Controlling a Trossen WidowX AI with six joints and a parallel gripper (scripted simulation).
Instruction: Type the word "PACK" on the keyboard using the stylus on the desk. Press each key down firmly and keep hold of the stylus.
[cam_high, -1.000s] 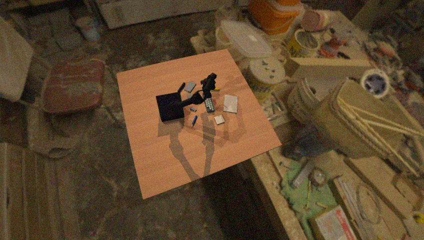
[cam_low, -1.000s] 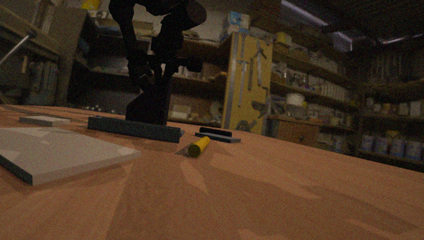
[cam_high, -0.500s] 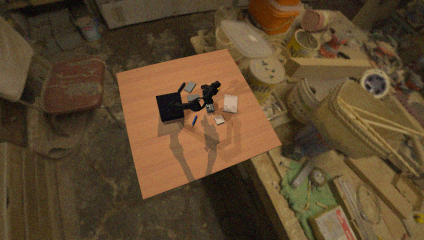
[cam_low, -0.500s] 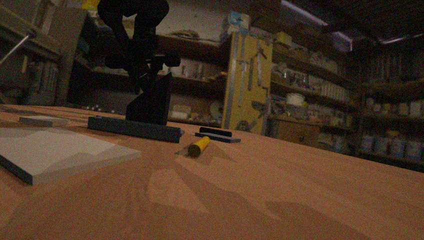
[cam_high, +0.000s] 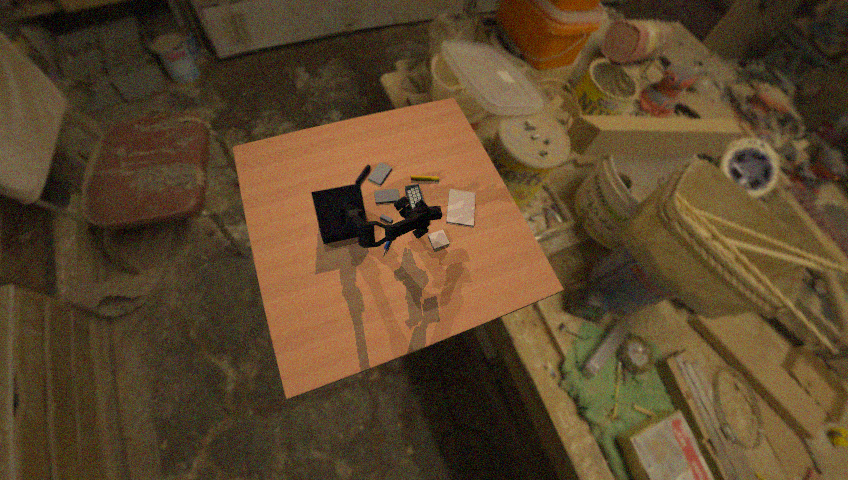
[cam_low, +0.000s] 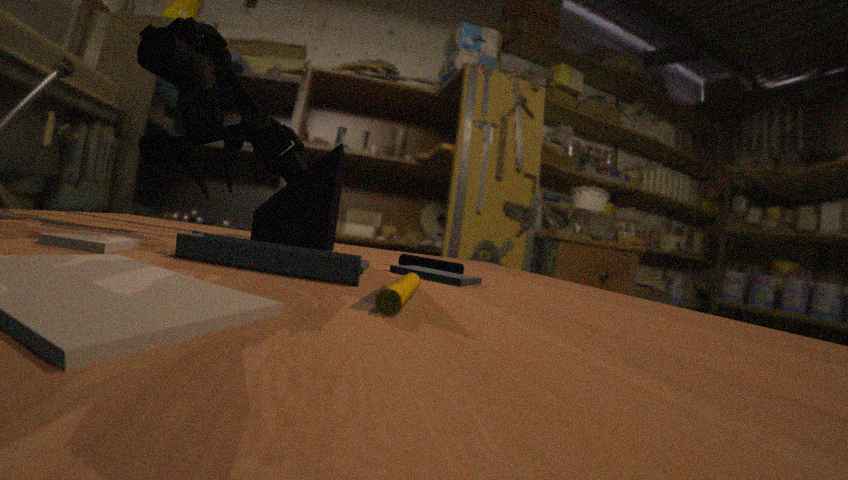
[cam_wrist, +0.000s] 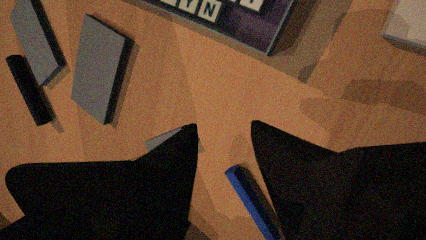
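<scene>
My gripper tip is 120 mm past the blue stylus, 70 mm above it and 60 mm to the left of it. From my gripper tip the other things lie so: key: 100 mm ahead, 70 mm below; yellow cylinder: 230 mm to the left, 200 mm ahead, 70 mm below; small white tile: 120 mm to the right, 120 mm ahead, 70 mm below.
</scene>
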